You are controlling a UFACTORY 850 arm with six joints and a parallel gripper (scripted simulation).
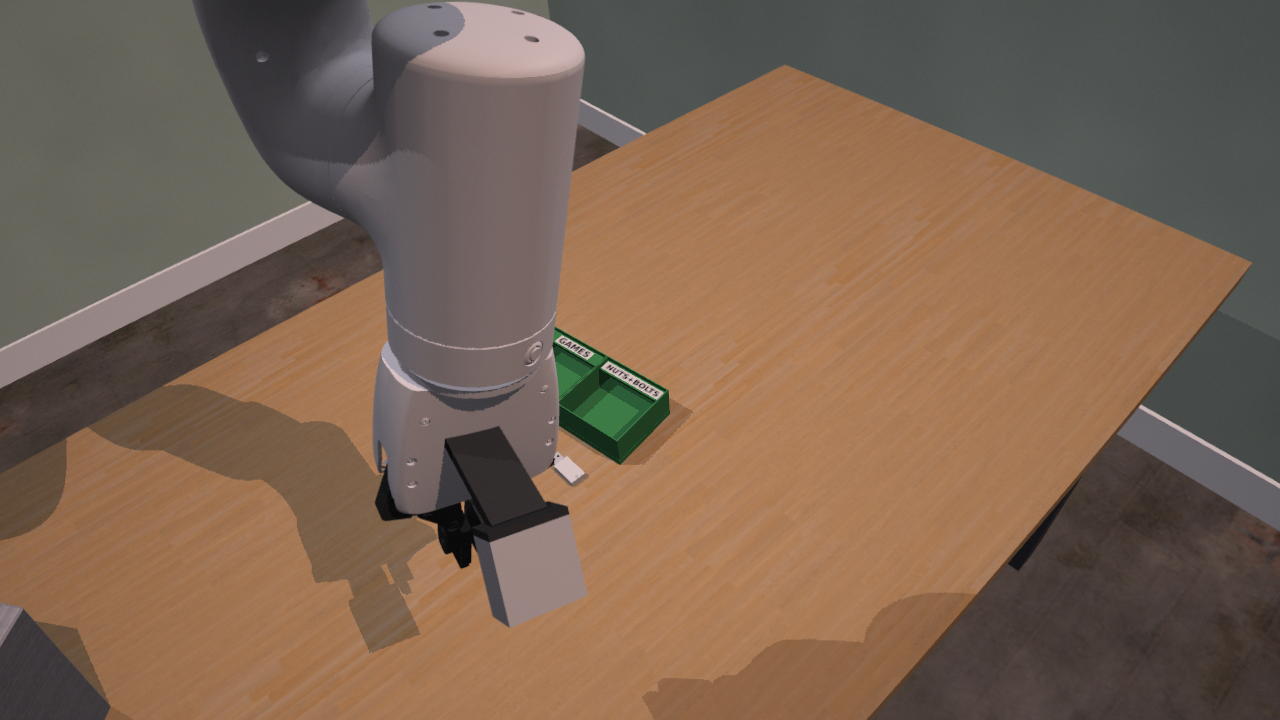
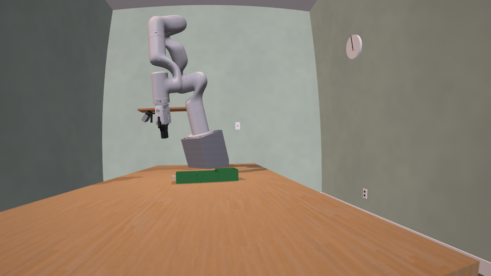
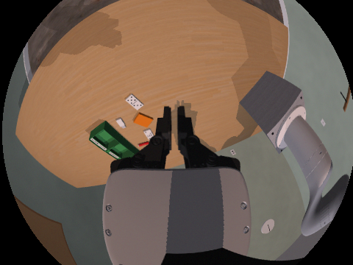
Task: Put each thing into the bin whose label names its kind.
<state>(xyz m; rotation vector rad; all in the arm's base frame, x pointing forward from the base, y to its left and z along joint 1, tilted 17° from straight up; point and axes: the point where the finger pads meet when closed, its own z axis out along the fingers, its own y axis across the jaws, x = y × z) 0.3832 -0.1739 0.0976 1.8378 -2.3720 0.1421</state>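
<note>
Right now my hand is 23 cm short of the green bin row, 21 cm to the right of it and 19 cm above it. The rest, counted from my hand: black battery: 28 cm to the left, 20 cm below, 8 cm ahead; then orange flat block: 21 cm below, 14 cm to the left, 9 cm ahead; then white USB stick: 21 cm below, 16 cm ahead, 12 cm to the left.
</note>
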